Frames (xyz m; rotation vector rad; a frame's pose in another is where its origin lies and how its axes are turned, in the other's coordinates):
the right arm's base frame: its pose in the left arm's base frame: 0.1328 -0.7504 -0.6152 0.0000 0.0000 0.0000
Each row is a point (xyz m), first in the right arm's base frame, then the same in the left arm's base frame.
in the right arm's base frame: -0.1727 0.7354 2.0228
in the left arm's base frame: -0.0399 -0.0150 1.4076
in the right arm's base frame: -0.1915 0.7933 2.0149
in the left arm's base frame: -0.0587 0.0429 1.3997
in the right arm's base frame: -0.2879 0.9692 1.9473
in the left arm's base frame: -0.1551 0.2188 1.3321
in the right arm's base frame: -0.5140 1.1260 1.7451
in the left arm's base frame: -0.3812 0.3756 1.1299
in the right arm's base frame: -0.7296 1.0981 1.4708
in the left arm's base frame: -0.5968 0.3477 0.8556
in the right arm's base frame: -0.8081 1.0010 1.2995
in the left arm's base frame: -0.6753 0.2506 0.6843
